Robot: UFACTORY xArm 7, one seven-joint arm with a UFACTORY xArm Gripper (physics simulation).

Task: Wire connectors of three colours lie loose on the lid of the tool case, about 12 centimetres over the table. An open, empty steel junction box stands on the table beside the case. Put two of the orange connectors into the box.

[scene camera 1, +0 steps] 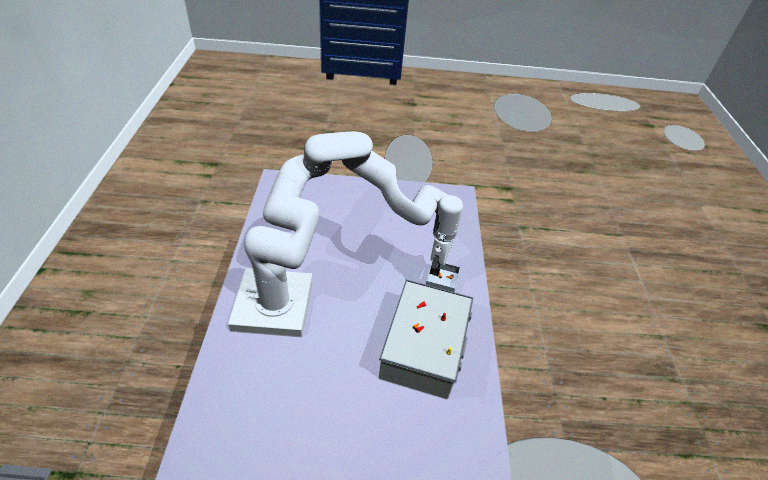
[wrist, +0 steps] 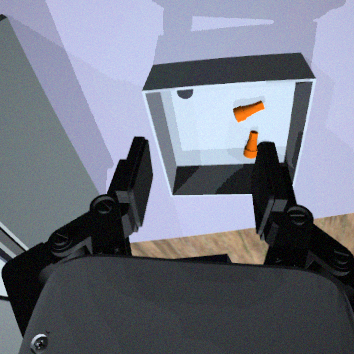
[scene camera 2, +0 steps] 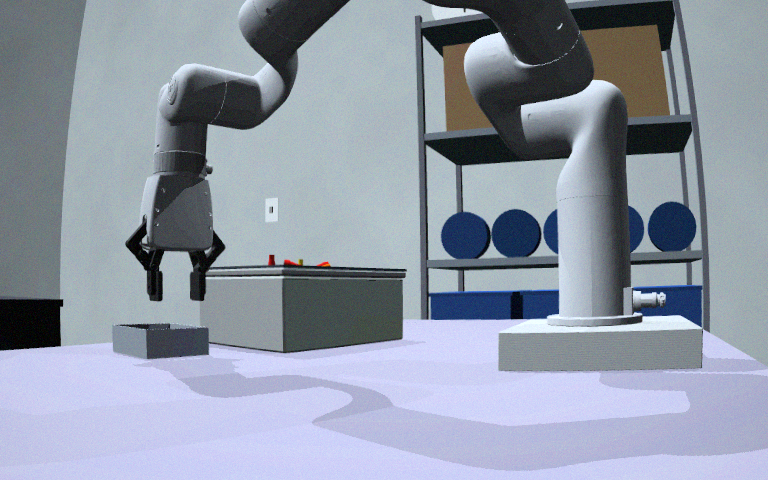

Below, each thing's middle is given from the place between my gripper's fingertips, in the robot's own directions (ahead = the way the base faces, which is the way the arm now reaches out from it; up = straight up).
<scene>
My hand is 30 mm short of the steel junction box (scene camera 2: 164, 340), 10 mm to the right of it and 60 mm above it. Round my hand: tool case (scene camera 2: 278, 308) 30 mm behind, 280 mm to the right, 10 mm below.
</scene>
